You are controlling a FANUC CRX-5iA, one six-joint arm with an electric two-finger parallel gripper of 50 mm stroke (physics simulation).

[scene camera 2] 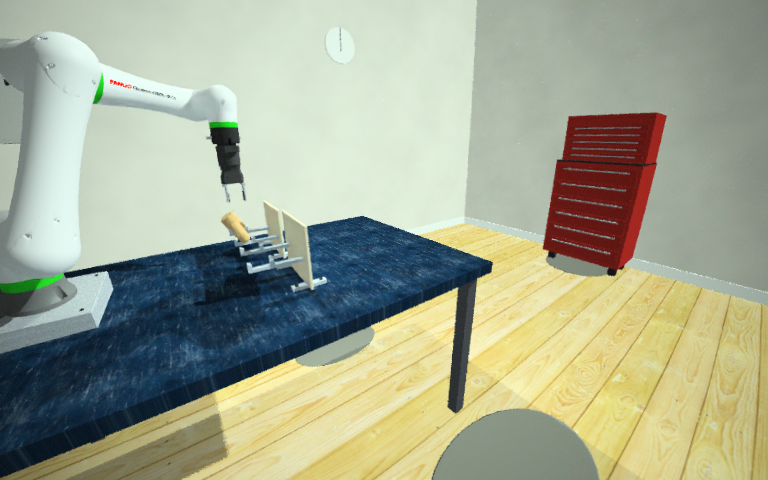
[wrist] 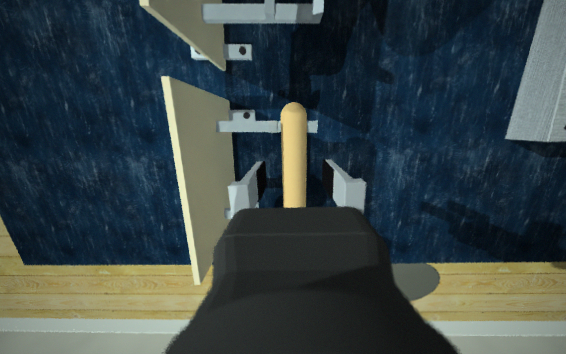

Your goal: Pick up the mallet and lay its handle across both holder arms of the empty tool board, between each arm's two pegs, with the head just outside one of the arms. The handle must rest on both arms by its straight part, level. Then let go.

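Frame: origin at the arm's base, x back, y right, z up, level; centimetres.
Seen in the pictures: gripper, fingertip midpoint: (scene camera 2: 237,201) (wrist: 293,172); arm's base, origin of the base link: (scene camera 2: 42,300).
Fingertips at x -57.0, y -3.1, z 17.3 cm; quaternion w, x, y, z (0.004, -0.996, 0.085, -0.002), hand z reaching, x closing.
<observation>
Offsets run from my fingertips to a thing's middle. Level surfaces: height alone.
The tan wooden mallet {dz -12.9, dx -0.8, dy -6.5 cm} (scene camera 2: 235,225) (wrist: 294,155) is at the rear tool board {dz -13.5, dx -7.9, dy -2.6 cm} (scene camera 2: 272,221) (wrist: 205,150). In the wrist view its handle crosses over one of that board's arms (wrist: 255,126), rounded end toward the top; its head is hidden behind the gripper body. In the scene view its thick part looks tilted. My gripper (scene camera 2: 236,200) (wrist: 293,172) is open and empty, above the mallet, with its fingers on either side of the handle in the wrist view. The empty tool board {dz -13.0, dx -1.6, dy +27.7 cm} (scene camera 2: 298,249) (wrist: 210,35) stands nearer the scene camera; its holder arms (scene camera 2: 277,264) (wrist: 240,13) carry nothing.
Both boards stand upright on the dark blue table {dz -23.1 cm} (scene camera 2: 368,254) (wrist: 100,175), close together. The grey robot base plate (scene camera 2: 84,302) (wrist: 537,90) is on the robot's side. A red tool cabinet (scene camera 2: 591,209) stands on the floor beyond the table.
</observation>
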